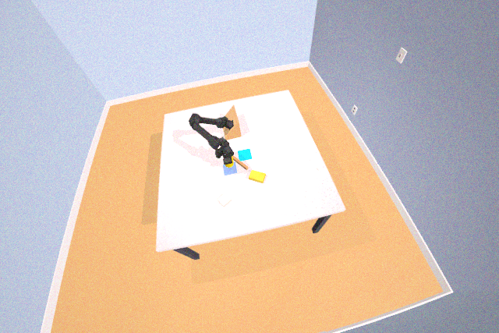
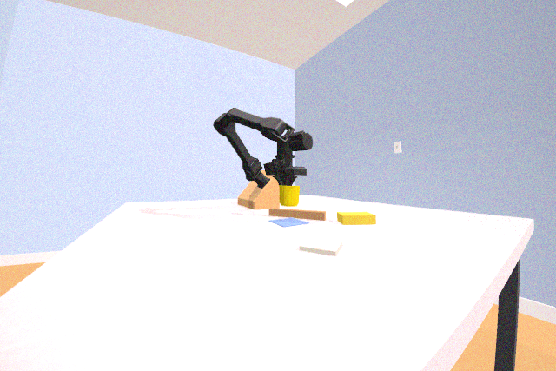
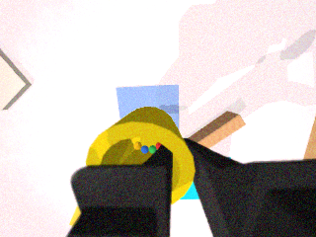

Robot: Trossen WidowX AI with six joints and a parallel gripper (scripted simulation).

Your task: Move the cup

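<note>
Right now the wooden bar is 8 cm below my gripper tip, 6 cm to the left of it and 2 cm behind it. The rest, counted from my gripper tip: yellow cup 2 cm ahead; blue pad 10 cm below, 4 cm ahead.
</note>
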